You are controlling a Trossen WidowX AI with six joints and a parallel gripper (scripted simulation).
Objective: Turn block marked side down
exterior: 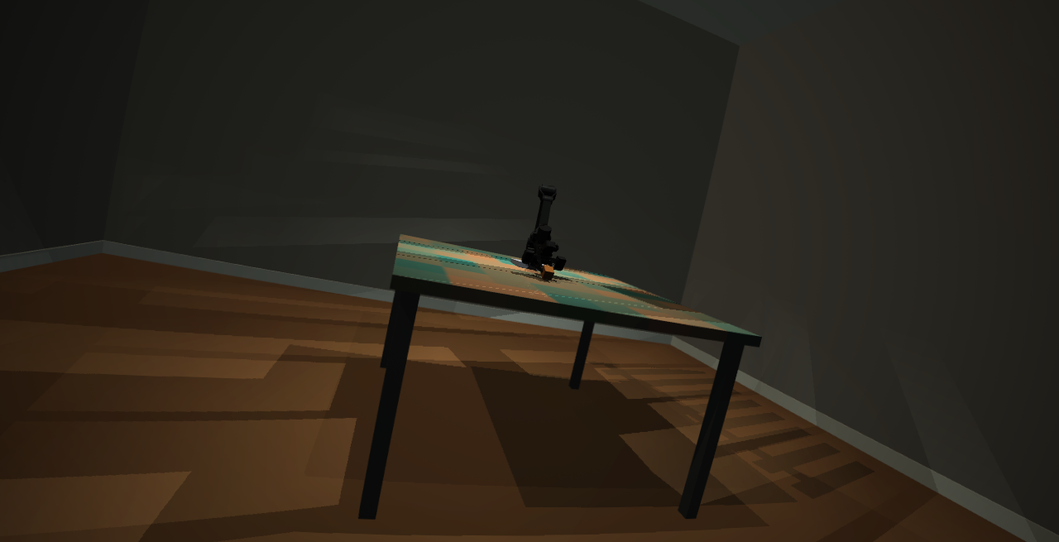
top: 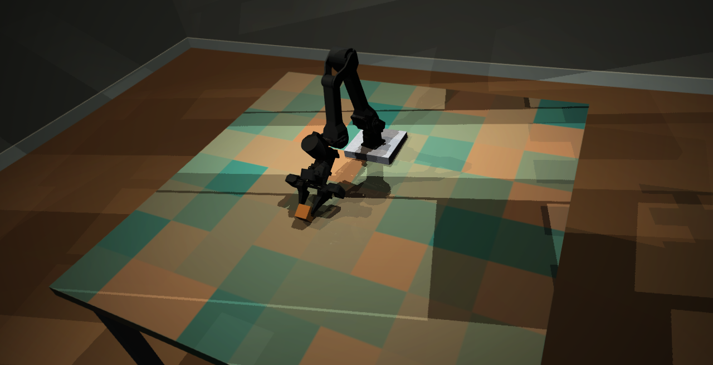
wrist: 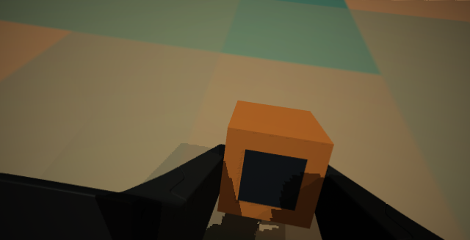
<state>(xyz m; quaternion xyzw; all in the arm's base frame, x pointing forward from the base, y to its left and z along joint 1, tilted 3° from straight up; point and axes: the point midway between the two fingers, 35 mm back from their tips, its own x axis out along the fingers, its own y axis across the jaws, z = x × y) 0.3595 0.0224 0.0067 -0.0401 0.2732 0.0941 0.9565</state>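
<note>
My gripper tip is now 1 cm past the orange block.
</note>
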